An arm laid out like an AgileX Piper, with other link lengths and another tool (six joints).
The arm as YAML. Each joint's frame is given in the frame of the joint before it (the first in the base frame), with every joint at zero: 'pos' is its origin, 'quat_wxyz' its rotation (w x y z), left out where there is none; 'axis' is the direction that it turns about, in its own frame. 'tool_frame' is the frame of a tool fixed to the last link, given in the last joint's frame.
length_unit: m
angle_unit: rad
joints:
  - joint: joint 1
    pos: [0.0, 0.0, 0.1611]
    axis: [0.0, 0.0, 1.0]
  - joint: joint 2
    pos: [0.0, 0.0, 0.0]
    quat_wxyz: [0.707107, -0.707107, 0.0, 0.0]
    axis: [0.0, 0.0, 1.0]
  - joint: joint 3
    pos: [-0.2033, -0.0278, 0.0]
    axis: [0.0, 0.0, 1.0]
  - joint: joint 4
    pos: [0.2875, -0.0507, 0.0]
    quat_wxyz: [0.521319, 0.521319, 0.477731, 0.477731]
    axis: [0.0, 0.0, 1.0]
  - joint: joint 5
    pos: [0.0, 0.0, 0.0]
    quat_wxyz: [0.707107, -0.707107, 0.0, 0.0]
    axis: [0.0, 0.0, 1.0]
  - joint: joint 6
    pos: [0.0, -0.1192, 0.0]
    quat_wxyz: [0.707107, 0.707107, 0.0, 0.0]
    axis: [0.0, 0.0, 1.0]
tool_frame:
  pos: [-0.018, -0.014, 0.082]
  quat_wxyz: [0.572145, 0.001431, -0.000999, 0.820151]
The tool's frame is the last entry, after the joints.
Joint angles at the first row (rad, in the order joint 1, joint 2, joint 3, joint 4, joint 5, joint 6):
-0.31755, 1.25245, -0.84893, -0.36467, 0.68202, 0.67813
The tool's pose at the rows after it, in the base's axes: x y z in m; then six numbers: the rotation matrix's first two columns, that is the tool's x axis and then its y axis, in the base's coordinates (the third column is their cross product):
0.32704 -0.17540 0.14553 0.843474 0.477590 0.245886 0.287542 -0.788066 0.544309
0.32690 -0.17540 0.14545 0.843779 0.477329 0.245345 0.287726 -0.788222 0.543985
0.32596 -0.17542 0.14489 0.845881 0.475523 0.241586 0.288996 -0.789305 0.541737
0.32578 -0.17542 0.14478 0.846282 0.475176 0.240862 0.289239 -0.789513 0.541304
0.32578 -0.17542 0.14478 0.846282 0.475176 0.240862 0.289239 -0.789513 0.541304
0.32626 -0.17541 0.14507 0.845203 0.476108 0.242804 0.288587 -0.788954 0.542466
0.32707 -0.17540 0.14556 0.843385 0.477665 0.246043 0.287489 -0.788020 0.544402
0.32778 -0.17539 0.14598 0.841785 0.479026 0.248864 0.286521 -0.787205 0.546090
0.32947 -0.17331 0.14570 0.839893 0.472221 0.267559 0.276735 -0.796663 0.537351
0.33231 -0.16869 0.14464 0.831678 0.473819 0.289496 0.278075 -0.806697 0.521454
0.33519 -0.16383 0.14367 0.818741 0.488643 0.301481 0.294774 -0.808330 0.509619
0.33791 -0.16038 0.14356 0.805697 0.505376 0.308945 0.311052 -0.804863 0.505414
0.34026 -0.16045 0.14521 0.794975 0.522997 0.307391 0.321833 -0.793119 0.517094
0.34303 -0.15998 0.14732 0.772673 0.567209 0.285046 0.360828 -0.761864 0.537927
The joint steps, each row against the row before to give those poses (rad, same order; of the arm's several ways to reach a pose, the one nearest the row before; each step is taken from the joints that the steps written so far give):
0.00001, 0.00002, -0.00001, -0.00001, -0.00001, 0.00001
0.00000, -0.00002, 0.00002, 0.00000, 0.00080, 0.00000
-0.00001, 0.00001, -0.00002, 0.00001, 0.00543, -0.00002
0.00001, 0.00001, 0.00001, -0.00001, 0.00105, 0.00003
0.00000, 0.00000, 0.00000, 0.00000, 0.00000, 0.00000
0.00000, -0.00004, 0.00002, 0.00000, -0.00280, -0.00001
-0.00002, -0.00001, -0.00001, 0.00003, -0.00468, -0.00004
-0.00001, 0.00003, 0.00000, -0.00001, -0.00413, 0.00000
0.00003, -0.00002, 0.00001, 0.01919, -0.00822, 0.00003
0.00000, 0.00000, -0.00001, 0.04225, -0.00984, -0.02515
-0.00001, 0.00001, -0.00001, 0.04398, -0.00736, -0.04430
0.00001, -0.00001, 0.00003, 0.03137, -0.00833, -0.03862
-0.00002, 0.00003, -0.00006, 0.00005, -0.01223, -0.01835
0.00096, 0.00000, -0.00145, -0.00002, -0.00802, -0.05324

